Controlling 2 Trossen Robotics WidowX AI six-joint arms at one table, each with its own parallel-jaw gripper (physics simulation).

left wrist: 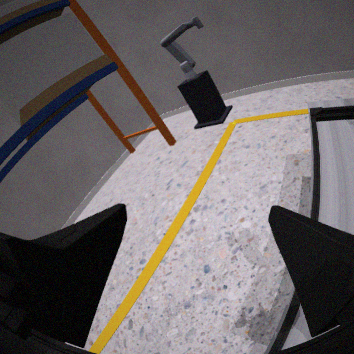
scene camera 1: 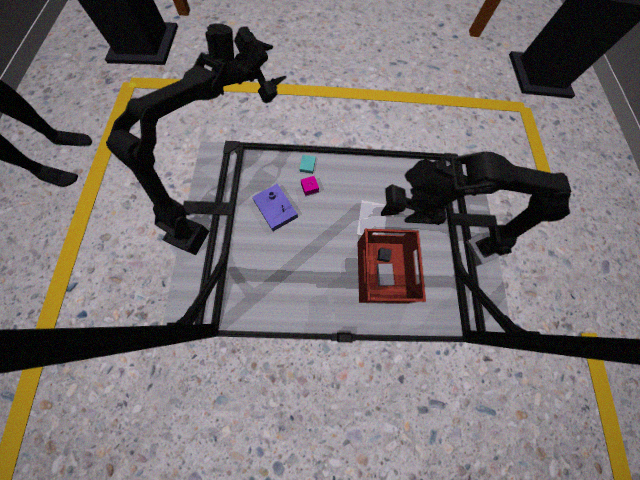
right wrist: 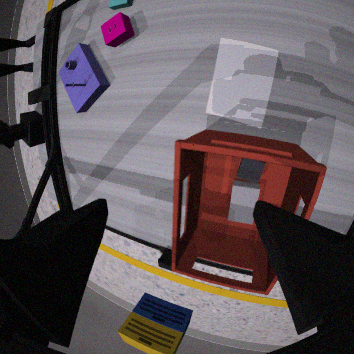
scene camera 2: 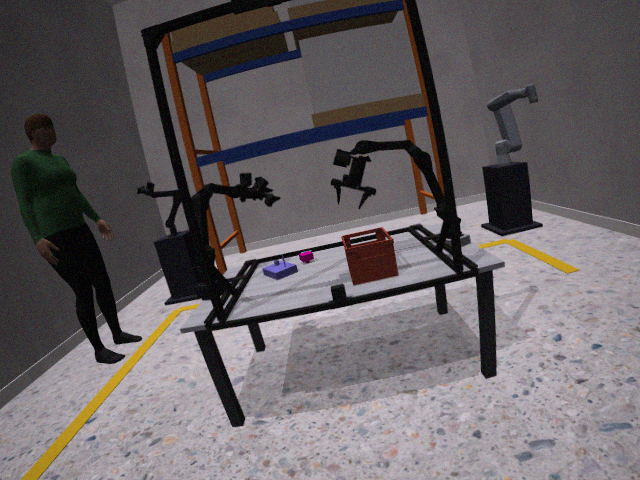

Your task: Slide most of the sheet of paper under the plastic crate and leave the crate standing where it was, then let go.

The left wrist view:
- my left gripper: 200,213
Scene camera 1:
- my left gripper: 279,62
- my right gripper: 393,217
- red plastic crate: 405,290
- white sheet of paper: 370,217, on the table
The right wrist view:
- my right gripper: 183,208
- red plastic crate: 210,158
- white sheet of paper: 243,73
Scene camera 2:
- red plastic crate: 381,263
